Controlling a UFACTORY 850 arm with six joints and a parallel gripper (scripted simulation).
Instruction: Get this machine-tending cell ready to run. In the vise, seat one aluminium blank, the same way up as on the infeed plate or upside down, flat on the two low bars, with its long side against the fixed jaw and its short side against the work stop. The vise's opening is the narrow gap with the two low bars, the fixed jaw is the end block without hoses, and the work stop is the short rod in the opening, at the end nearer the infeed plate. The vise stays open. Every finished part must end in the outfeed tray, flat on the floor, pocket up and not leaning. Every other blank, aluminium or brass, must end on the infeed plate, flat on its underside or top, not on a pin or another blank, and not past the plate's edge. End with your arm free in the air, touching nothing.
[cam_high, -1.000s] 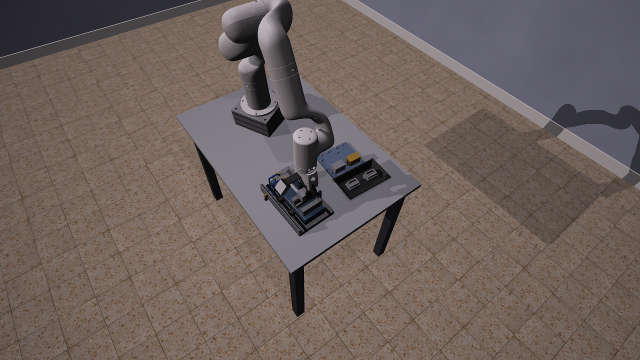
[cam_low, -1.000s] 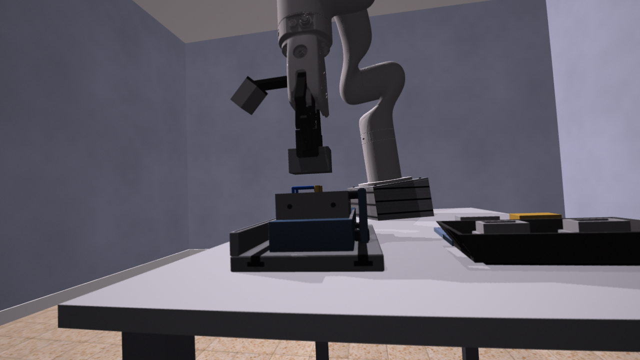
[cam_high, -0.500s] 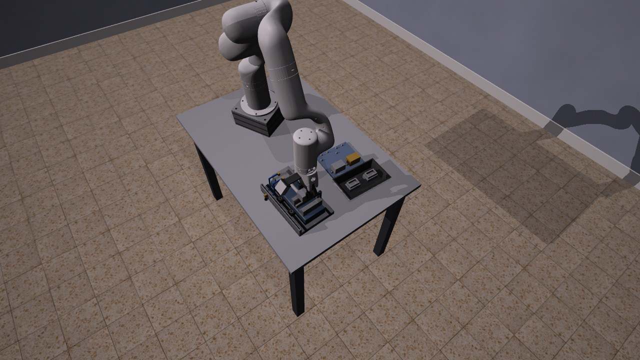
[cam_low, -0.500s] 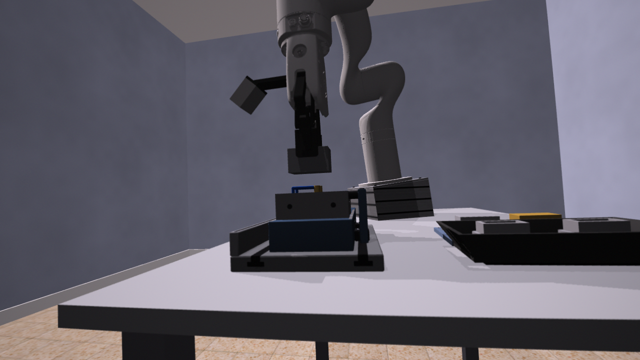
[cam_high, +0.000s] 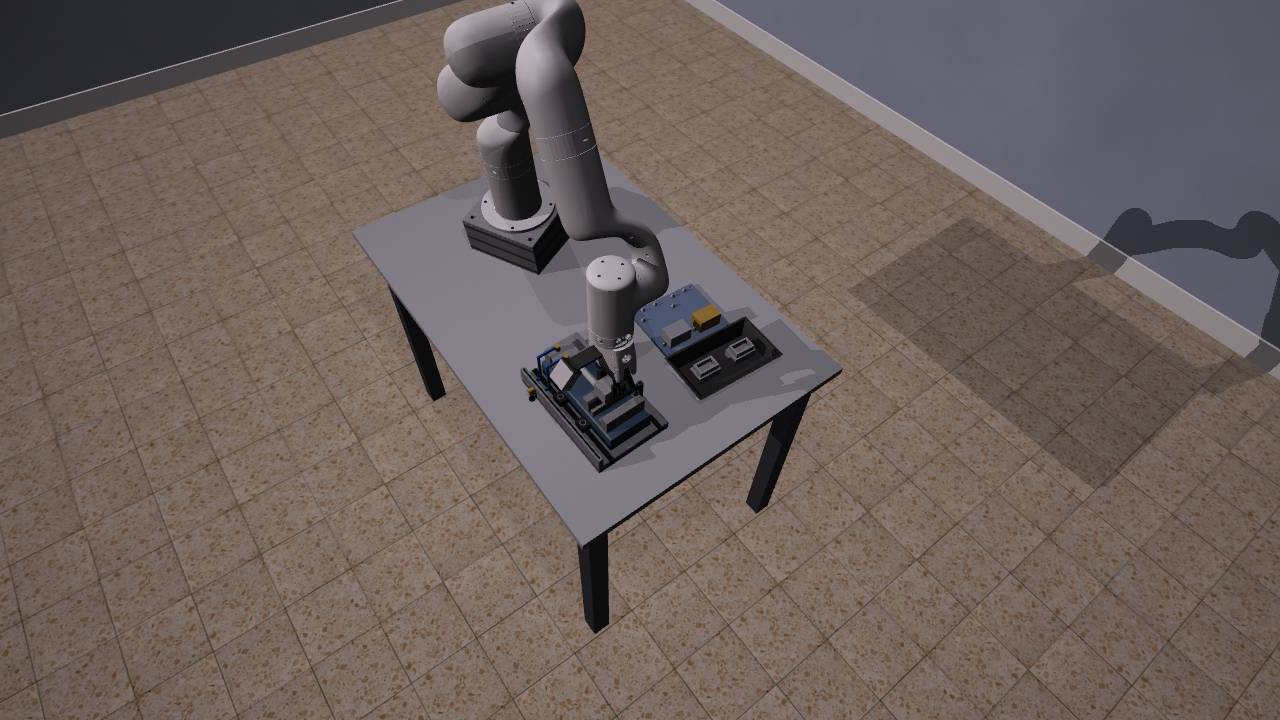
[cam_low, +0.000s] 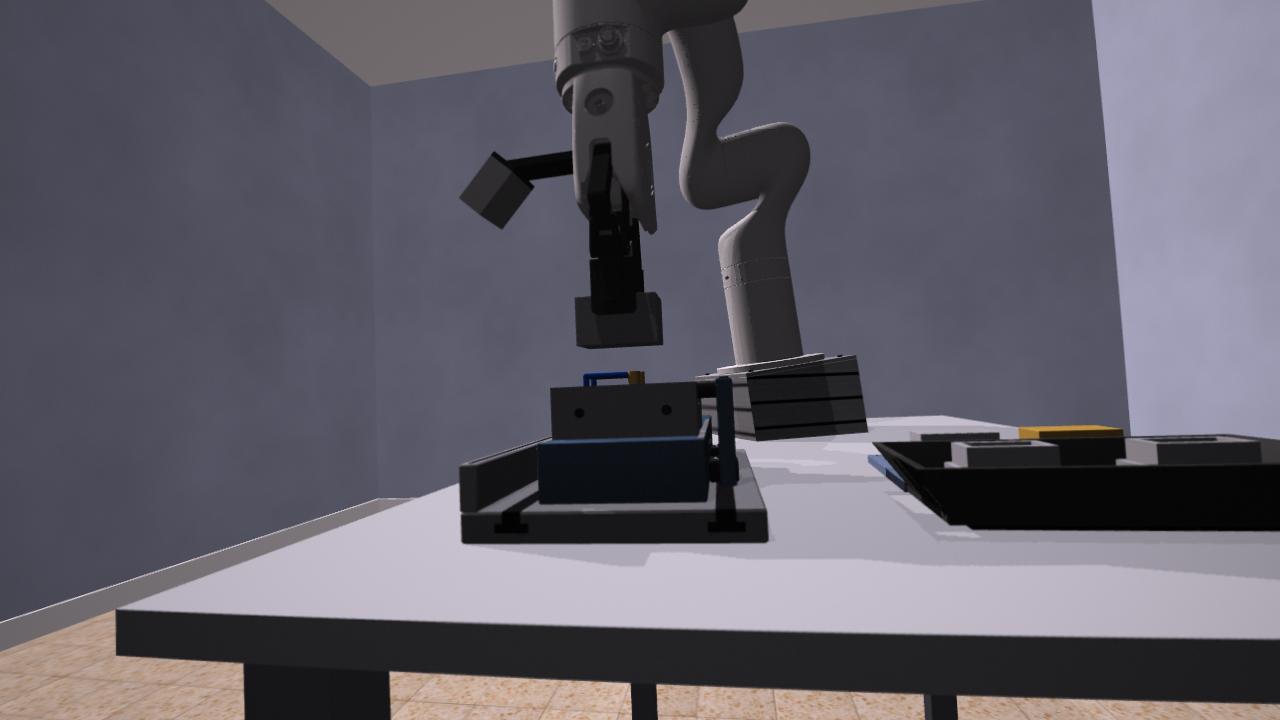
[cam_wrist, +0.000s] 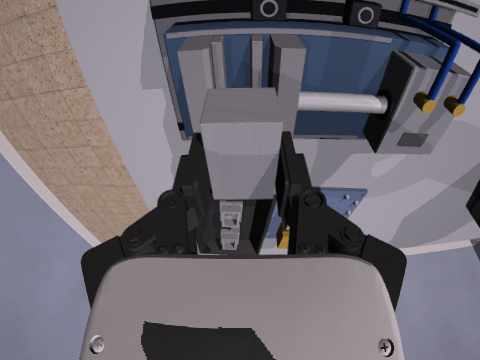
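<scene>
Right now the aluminium blank is 20 mm below my hand. The rest, counted from my hand: brass blank 360 mm to the left, 140 mm below, 80 mm behind.
</scene>
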